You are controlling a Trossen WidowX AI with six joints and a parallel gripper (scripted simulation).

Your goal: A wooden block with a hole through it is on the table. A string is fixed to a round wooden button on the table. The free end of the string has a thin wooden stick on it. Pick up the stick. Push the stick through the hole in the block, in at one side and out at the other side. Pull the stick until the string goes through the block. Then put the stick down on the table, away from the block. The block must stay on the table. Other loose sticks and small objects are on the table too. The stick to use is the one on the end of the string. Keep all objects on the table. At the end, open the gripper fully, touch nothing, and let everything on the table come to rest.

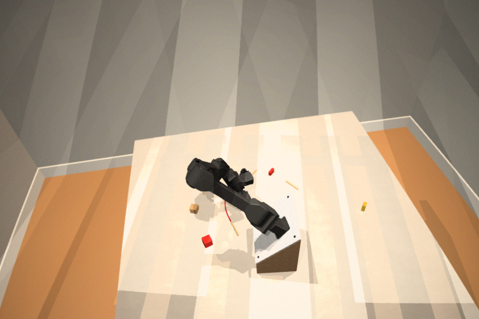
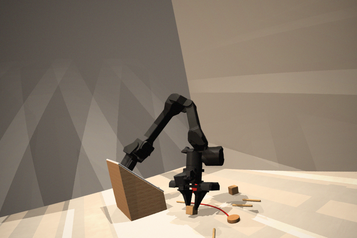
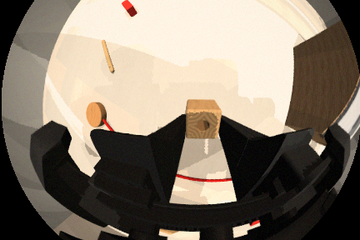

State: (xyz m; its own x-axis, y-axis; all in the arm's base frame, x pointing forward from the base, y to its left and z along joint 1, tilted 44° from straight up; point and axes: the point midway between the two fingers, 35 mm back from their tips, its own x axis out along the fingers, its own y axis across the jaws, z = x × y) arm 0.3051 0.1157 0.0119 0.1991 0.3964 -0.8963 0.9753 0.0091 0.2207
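Now: gripper tip 120 mm past the thin wooden stick, 80 mm to the right of it and 20 mm above it. The rest, counted from my gripper tip: plain wooden cube: 230 mm to the left, 10 mm below, 10 mm ahead; then round wooden button: 160 mm ahead, 30 mm to the left, 20 mm below; then small red piece: 160 mm to the right, 150 mm ahead, 20 mm below.
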